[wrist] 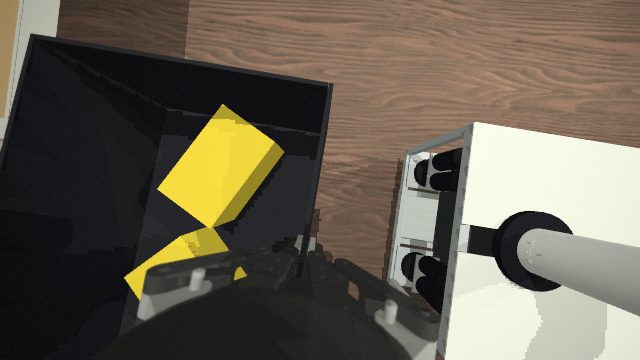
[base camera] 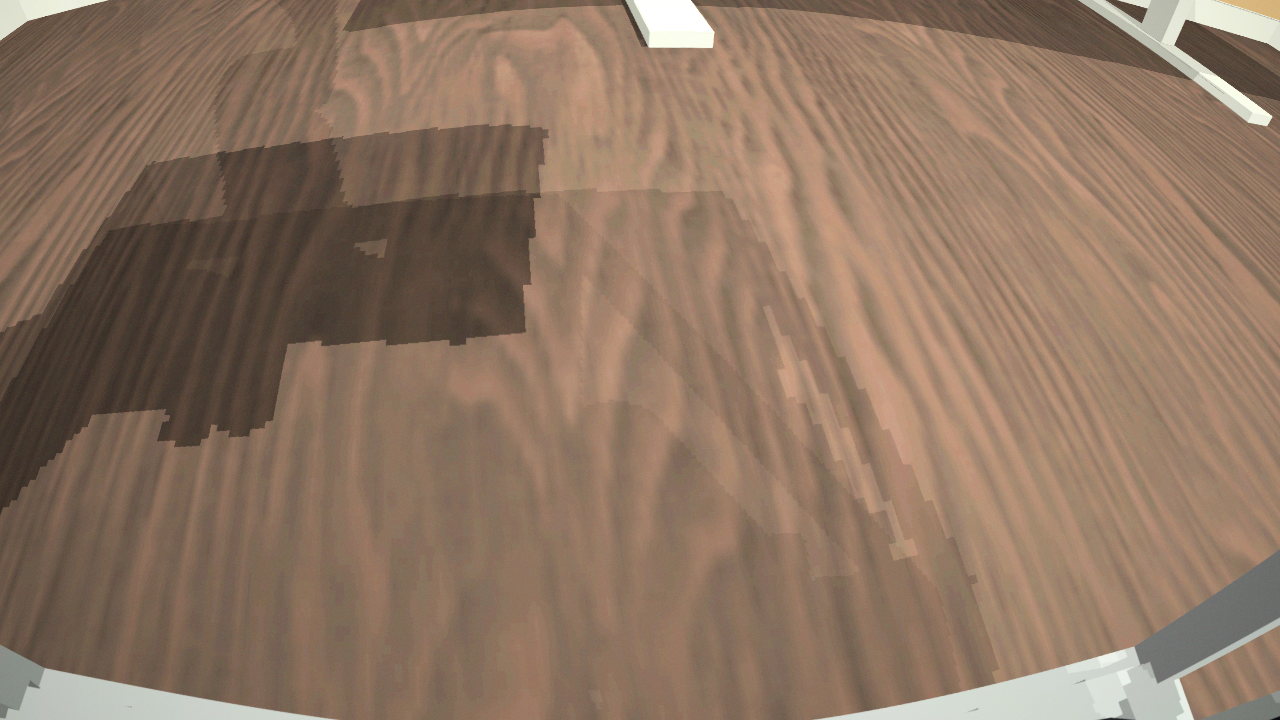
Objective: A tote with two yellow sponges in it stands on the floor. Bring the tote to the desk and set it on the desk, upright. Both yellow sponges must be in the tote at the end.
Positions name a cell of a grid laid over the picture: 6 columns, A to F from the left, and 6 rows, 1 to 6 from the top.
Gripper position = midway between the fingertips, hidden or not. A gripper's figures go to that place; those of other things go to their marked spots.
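Gripper (wrist: C5), 17 cm from the lens. Dark tote (wrist: A3), 25 cm from the lens.
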